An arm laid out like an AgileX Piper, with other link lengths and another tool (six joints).
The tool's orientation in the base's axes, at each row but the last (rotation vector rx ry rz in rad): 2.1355, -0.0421, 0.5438; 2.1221, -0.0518, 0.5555; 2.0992, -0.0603, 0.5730; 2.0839, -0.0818, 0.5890; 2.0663, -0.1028, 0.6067; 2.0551, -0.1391, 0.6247
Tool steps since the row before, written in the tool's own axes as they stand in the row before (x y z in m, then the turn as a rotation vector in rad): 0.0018, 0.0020, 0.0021, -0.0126, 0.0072, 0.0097; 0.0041, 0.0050, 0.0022, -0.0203, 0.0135, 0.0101; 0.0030, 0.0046, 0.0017, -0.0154, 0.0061, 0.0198; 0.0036, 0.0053, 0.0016, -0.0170, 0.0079, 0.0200; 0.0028, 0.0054, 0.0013, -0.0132, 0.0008, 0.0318; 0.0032, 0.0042, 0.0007, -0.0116, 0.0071, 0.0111
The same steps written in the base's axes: 0.0019, -0.0025, 0.0012, -0.0095, -0.0140, -0.0042; 0.0033, -0.0040, 0.0045, -0.0178, -0.0193, -0.0027; 0.0021, -0.0035, 0.0041, -0.0078, -0.0221, -0.0108; 0.0023, -0.0037, 0.0050, -0.0097, -0.0235, -0.0102; 0.0013, -0.0036, 0.0049, 0.0003, -0.0287, -0.0191; 0.0016, -0.0024, 0.0045, -0.0082, -0.0147, -0.0048
